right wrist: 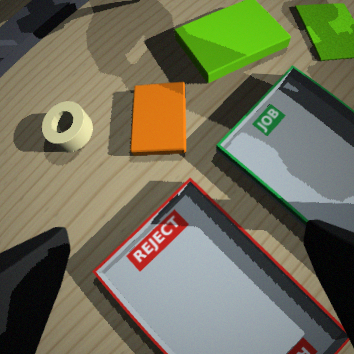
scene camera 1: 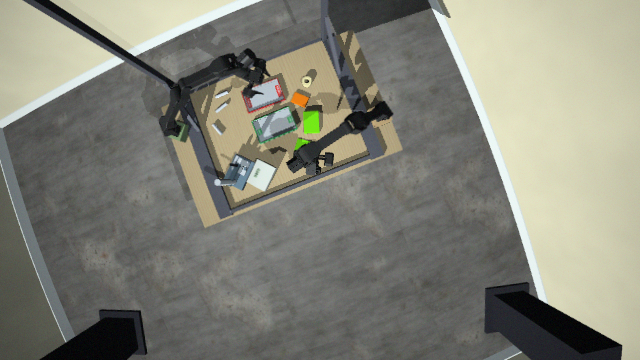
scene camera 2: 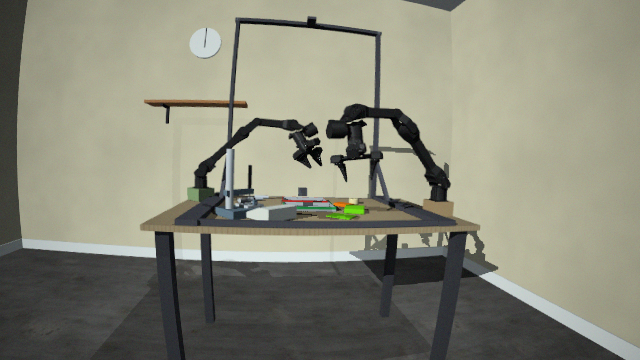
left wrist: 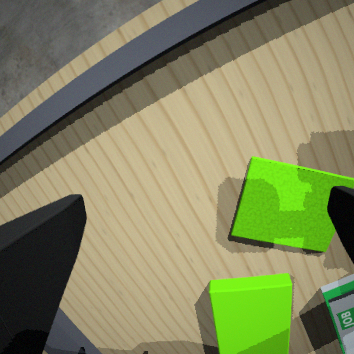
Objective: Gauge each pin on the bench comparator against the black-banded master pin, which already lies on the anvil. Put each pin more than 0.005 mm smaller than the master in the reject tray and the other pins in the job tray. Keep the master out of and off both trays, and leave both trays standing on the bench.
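Places are measured from the left arm's base along level axes (x ahead, y left, z up), in metres.
Pixels of known places: left gripper, between the fingertips: (scene camera 2: 358, 181) (left wrist: 209, 202); right gripper, between the fingertips: (right wrist: 188, 236) (scene camera 1: 267, 85) (scene camera 2: 316, 167); left arm's base, origin of its link: (scene camera 1: 380, 114) (scene camera 2: 438, 200); right arm's base, origin of its link: (scene camera 1: 174, 130) (scene camera 2: 200, 187).
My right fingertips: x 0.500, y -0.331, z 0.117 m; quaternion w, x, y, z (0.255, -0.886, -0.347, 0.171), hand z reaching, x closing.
Ahead of a thing's pixels: the offset from my right fingertips to its top centre. "*": to the spot under its first point.
Three light pins @[0.135 m right, 0.270 m ahead, 0.165 m down] (scene camera 1: 221, 93) @[0.063 m right, 0.301 m ahead, 0.165 m down] (scene camera 1: 221, 106) @[0.045 m left, 0.366 m ahead, 0.165 m down] (scene camera 1: 217, 129) lie apart on the bench at the left in scene camera 1. The comparator @[* 0.326 m left, 0.329 m ahead, 0.143 m down] (scene camera 1: 239, 172) stands at the lower left, beside its pale display box @[* 0.389 m left, 0.221 m ahead, 0.136 m down] (scene camera 1: 261, 175) (scene camera 2: 272, 213); the master on its anvil is too small to make out. The reject tray @[0.028 m right, 0.052 m ahead, 0.164 m down] (scene camera 1: 270, 96) (right wrist: 210, 280) and the job tray @[0.154 m left, 0.055 m ahead, 0.164 m down] (scene camera 1: 276, 126) (right wrist: 300, 165) stand flat; no pin shows in them. My right gripper (right wrist: 188, 236) (scene camera 2: 315, 166) is open above the reject tray. My left gripper (left wrist: 209, 202) (scene camera 2: 359, 179) is open, high above the bench near the green blocks.
A thick green block @[0.218 m left, 0.142 m back, 0.164 m down] (scene camera 1: 311, 122) (left wrist: 257, 320) (right wrist: 230, 42) and a flat textured green one @[0.333 m left, 0.052 m back, 0.179 m down] (scene camera 1: 302, 144) (left wrist: 280, 205) lie beside the job tray. An orange block @[0.074 m left, 0.131 m back, 0.169 m down] (scene camera 1: 300, 99) (right wrist: 159, 118) and a cream ring @[0.006 m right, 0.206 m back, 0.156 m down] (scene camera 1: 309, 84) (right wrist: 80, 132) are near the reject tray. Dark frame rails edge the bench.
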